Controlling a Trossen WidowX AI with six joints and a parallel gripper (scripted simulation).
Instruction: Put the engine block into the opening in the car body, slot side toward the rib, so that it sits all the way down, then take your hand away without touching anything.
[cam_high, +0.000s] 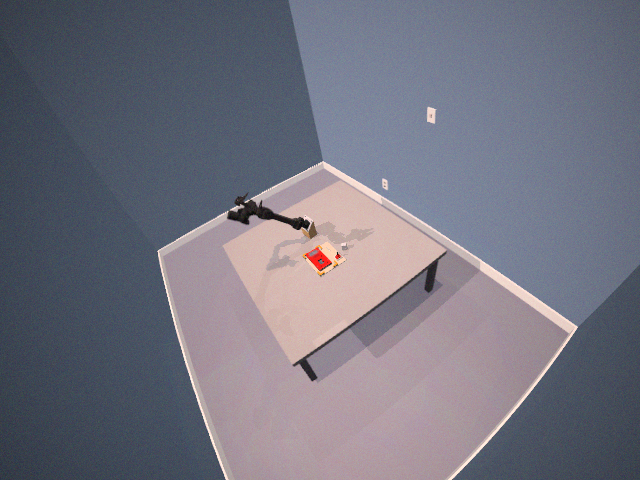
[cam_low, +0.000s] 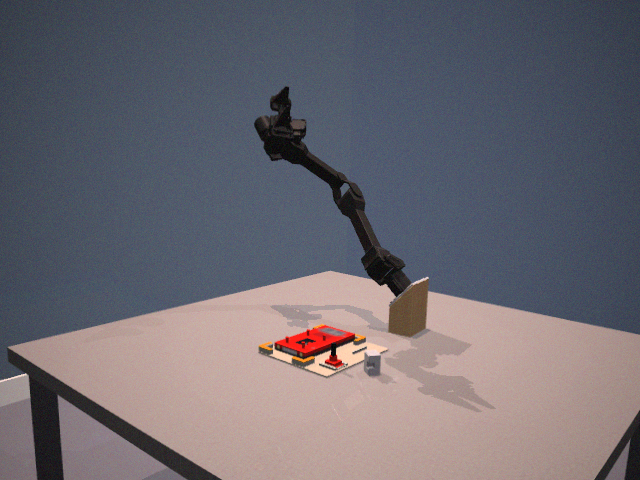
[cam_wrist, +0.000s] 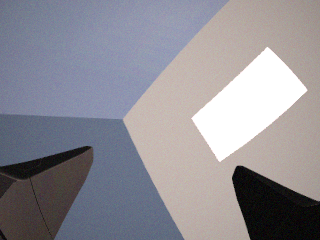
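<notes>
Right now my gripper tip is 64 cm above the grey engine block, 43 cm to the right of it and 19 cm short of it.
</notes>
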